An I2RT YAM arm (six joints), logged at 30 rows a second.
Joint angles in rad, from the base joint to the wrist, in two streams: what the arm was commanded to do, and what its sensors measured. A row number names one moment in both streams.
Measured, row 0: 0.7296 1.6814 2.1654 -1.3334 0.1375 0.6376
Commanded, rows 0 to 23: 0.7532 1.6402 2.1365 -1.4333 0.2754 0.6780; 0.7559 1.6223 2.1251 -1.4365 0.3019 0.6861; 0.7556 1.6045 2.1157 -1.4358 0.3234 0.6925; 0.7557 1.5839 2.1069 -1.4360 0.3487 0.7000; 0.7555 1.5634 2.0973 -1.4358 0.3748 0.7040; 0.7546 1.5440 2.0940 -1.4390 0.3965 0.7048; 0.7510 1.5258 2.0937 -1.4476 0.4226 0.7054; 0.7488 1.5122 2.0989 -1.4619 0.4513 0.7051; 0.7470 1.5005 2.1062 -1.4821 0.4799 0.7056; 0.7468 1.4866 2.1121 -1.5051 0.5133 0.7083; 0.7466 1.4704 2.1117 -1.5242 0.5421 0.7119; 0.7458 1.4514 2.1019 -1.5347 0.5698 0.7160; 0.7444 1.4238 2.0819 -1.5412 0.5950 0.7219; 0.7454 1.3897 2.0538 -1.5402 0.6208 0.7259; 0.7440 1.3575 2.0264 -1.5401 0.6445 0.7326; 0.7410 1.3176 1.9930 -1.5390 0.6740 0.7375; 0.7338 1.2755 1.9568 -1.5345 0.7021 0.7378; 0.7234 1.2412 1.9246 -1.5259 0.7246 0.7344; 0.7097 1.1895 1.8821 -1.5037 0.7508 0.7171; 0.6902 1.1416 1.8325 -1.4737 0.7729 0.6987; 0.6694 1.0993 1.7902 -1.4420 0.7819 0.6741; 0.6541 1.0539 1.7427 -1.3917 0.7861 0.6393; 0.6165 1.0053 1.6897 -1.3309 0.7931 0.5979; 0.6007 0.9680 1.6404 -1.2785 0.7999 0.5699
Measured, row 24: 0.6399 1.0454 1.7271 -1.4063 0.7174 0.6613
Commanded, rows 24 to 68: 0.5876 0.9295 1.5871 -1.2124 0.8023 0.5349; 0.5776 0.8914 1.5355 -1.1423 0.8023 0.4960; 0.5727 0.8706 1.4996 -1.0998 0.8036 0.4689; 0.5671 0.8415 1.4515 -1.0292 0.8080 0.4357; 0.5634 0.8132 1.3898 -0.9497 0.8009 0.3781; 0.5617 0.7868 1.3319 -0.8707 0.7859 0.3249; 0.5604 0.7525 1.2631 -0.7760 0.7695 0.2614; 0.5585 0.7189 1.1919 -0.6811 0.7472 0.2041; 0.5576 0.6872 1.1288 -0.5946 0.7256 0.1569; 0.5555 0.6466 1.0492 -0.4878 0.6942 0.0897; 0.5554 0.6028 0.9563 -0.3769 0.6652 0.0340; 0.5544 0.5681 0.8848 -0.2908 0.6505 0.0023; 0.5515 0.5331 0.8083 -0.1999 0.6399 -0.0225; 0.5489 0.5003 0.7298 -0.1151 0.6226 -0.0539; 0.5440 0.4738 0.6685 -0.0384 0.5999 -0.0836; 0.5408 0.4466 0.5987 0.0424 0.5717 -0.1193; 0.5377 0.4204 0.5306 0.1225 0.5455 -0.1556; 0.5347 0.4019 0.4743 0.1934 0.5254 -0.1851; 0.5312 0.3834 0.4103 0.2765 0.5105 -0.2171; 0.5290 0.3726 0.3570 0.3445 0.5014 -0.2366; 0.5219 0.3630 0.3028 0.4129 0.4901 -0.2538; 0.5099 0.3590 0.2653 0.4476 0.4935 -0.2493; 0.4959 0.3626 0.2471 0.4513 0.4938 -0.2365; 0.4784 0.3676 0.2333 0.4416 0.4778 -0.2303; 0.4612 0.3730 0.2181 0.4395 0.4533 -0.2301; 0.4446 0.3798 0.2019 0.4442 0.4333 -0.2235; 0.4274 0.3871 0.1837 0.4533 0.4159 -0.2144; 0.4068 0.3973 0.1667 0.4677 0.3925 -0.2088; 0.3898 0.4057 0.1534 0.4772 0.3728 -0.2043; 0.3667 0.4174 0.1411 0.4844 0.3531 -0.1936; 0.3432 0.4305 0.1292 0.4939 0.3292 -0.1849; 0.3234 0.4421 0.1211 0.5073 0.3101 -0.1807; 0.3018 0.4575 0.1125 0.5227 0.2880 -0.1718; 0.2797 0.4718 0.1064 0.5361 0.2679 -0.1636; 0.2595 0.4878 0.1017 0.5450 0.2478 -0.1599; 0.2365 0.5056 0.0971 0.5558 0.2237 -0.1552; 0.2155 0.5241 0.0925 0.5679 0.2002 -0.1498; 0.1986 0.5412 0.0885 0.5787 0.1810 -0.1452; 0.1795 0.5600 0.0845 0.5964 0.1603 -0.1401; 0.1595 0.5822 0.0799 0.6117 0.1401 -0.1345; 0.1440 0.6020 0.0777 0.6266 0.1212 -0.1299; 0.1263 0.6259 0.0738 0.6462 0.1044 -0.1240; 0.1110 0.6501 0.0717 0.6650 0.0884 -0.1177; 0.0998 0.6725 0.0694 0.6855 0.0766 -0.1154; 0.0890 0.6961 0.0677 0.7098 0.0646 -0.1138
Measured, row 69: 0.1108 0.6594 0.0814 0.6018 0.1402 -0.1436
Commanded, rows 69 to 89: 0.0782 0.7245 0.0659 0.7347 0.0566 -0.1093; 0.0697 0.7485 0.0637 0.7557 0.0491 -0.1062; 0.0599 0.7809 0.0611 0.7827 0.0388 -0.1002; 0.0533 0.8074 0.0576 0.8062 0.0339 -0.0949; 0.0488 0.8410 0.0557 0.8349 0.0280 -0.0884; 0.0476 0.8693 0.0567 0.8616 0.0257 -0.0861; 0.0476 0.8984 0.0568 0.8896 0.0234 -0.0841; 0.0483 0.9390 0.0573 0.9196 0.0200 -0.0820; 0.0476 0.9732 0.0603 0.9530 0.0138 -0.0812; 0.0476 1.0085 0.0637 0.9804 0.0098 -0.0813; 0.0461 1.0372 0.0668 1.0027 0.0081 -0.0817; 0.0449 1.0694 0.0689 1.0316 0.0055 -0.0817; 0.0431 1.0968 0.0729 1.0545 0.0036 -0.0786; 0.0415 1.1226 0.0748 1.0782 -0.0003 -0.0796; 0.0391 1.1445 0.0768 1.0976 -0.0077 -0.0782; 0.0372 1.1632 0.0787 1.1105 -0.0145 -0.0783; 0.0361 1.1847 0.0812 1.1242 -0.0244 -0.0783; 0.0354 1.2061 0.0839 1.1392 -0.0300 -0.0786; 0.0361 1.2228 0.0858 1.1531 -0.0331 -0.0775; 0.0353 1.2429 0.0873 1.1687 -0.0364 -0.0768; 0.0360 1.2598 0.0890 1.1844 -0.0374 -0.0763
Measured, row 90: 0.0422 1.2232 0.0708 1.0817 -0.0116 -0.0921
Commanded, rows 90 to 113: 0.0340 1.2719 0.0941 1.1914 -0.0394 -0.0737; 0.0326 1.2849 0.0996 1.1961 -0.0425 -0.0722; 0.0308 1.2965 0.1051 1.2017 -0.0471 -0.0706; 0.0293 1.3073 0.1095 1.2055 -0.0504 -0.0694; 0.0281 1.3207 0.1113 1.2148 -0.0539 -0.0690; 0.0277 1.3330 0.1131 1.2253 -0.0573 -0.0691; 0.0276 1.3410 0.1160 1.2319 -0.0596 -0.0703; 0.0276 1.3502 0.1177 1.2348 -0.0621 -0.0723; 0.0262 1.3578 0.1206 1.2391 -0.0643 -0.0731; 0.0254 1.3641 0.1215 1.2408 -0.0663 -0.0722; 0.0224 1.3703 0.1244 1.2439 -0.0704 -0.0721; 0.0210 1.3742 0.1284 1.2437 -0.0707 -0.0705; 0.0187 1.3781 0.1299 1.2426 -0.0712 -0.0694; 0.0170 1.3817 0.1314 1.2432 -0.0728 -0.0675; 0.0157 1.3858 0.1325 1.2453 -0.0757 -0.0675; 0.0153 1.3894 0.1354 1.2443 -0.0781 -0.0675; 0.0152 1.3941 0.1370 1.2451 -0.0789 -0.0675; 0.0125 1.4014 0.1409 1.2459 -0.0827 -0.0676; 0.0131 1.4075 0.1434 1.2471 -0.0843 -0.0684; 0.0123 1.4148 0.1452 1.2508 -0.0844 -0.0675; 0.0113 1.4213 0.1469 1.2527 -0.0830 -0.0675; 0.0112 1.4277 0.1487 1.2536 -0.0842 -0.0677; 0.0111 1.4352 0.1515 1.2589 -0.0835 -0.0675; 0.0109 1.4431 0.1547 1.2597 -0.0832 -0.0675
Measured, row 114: 0.0170 1.4235 0.1326 1.2194 -0.0719 -0.0807
